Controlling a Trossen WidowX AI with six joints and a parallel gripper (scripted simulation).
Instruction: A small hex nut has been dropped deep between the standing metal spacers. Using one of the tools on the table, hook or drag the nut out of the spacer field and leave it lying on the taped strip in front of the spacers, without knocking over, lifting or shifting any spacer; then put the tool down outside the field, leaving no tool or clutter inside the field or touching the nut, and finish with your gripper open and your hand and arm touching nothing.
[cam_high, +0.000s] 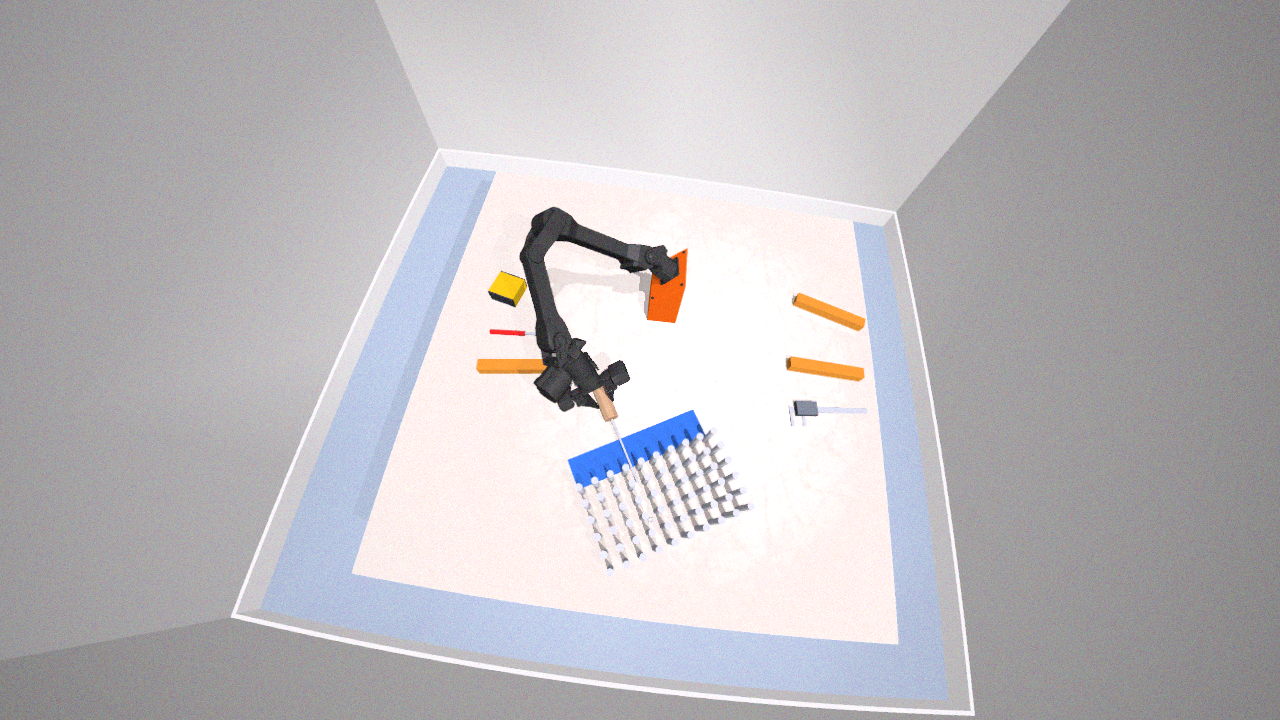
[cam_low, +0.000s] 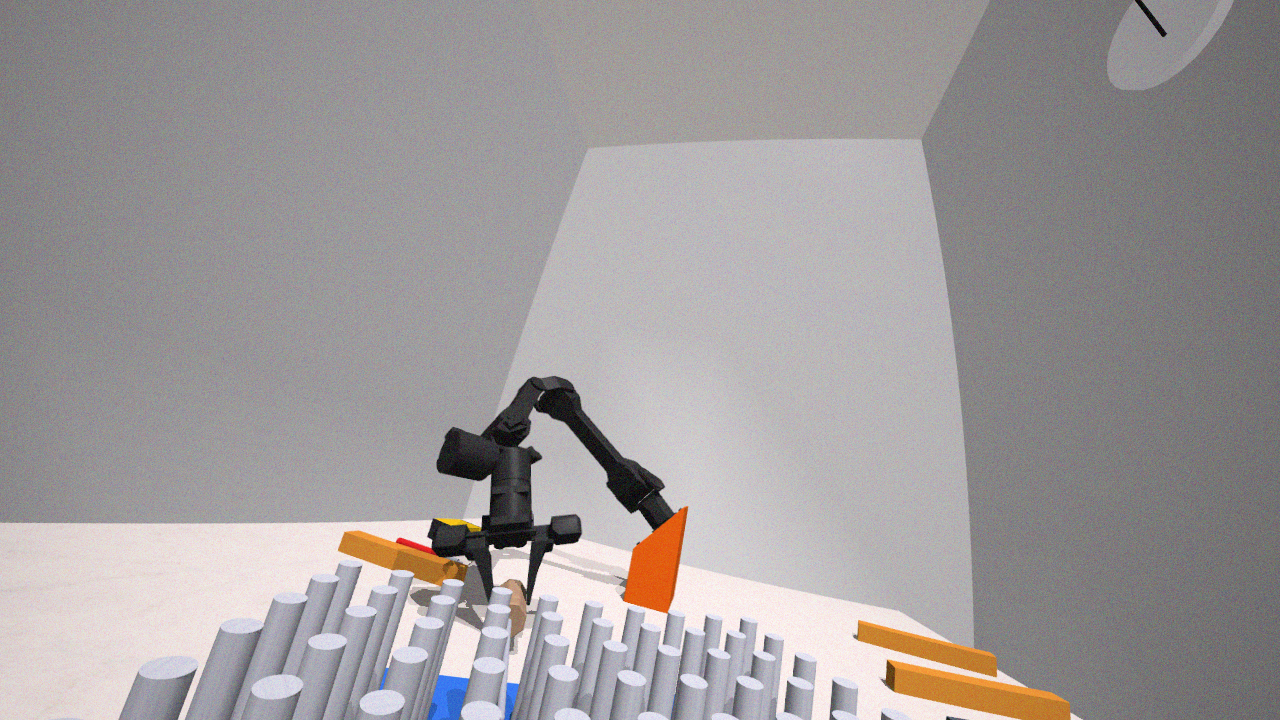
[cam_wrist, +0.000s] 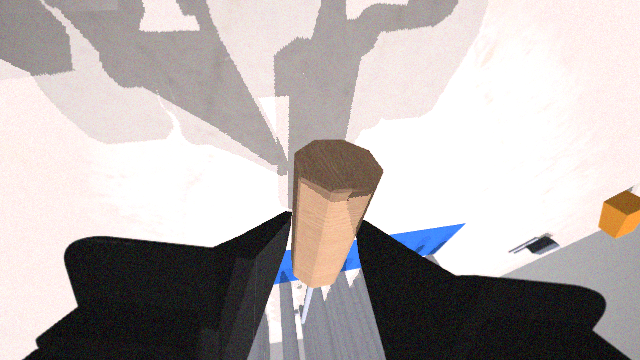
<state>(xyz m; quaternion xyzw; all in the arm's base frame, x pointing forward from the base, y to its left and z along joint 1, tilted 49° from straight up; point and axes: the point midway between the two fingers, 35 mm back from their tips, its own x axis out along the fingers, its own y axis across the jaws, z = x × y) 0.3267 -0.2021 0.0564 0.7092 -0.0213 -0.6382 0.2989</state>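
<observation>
Right now my gripper tip is 11 cm short of the blue taped strip, 9 cm to the right of it and 4 cm above it. Round my gripper tip: hook tool 10 cm ahead, 4 cm to the left; then red-handled tool 21 cm behind, 24 cm to the right, 3 cm below; then yellow block 35 cm behind, 31 cm to the right, 2 cm below.
</observation>
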